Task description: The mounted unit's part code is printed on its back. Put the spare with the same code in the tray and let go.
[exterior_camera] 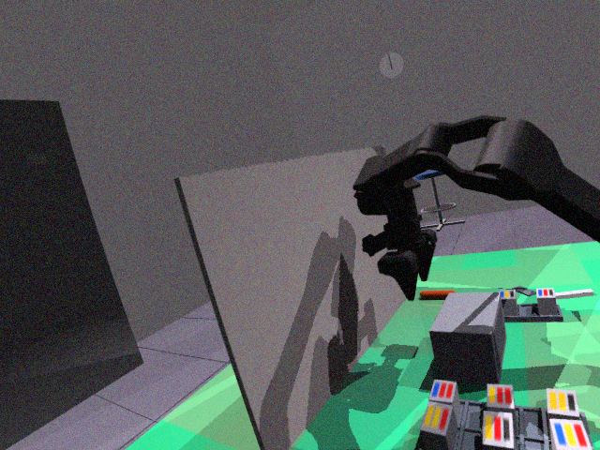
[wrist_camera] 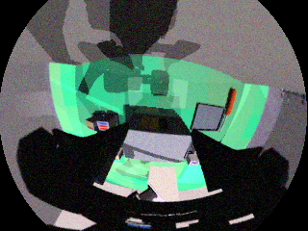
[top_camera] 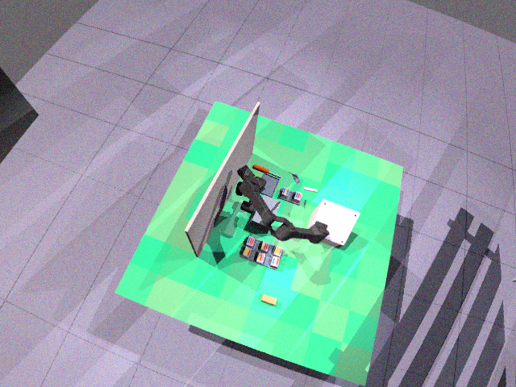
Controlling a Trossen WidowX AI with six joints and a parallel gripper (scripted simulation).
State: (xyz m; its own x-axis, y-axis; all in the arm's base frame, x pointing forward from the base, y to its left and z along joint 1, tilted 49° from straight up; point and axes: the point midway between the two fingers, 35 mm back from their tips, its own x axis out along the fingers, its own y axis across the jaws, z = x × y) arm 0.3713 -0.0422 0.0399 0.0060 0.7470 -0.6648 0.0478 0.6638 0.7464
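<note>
My gripper tip is now 22 cm past the dark spare, 17 cm to the right of it and 10 cm above it. Also, from my gripper tip: flat dark grey tray (4 cm behind, 19 cm to the right, 14 cm below); then white stick (28 cm behind, 26 cm to the right, 14 cm below); then upright panel (15 cm ahead, 1 cm to the right, 8 cm above).
</note>
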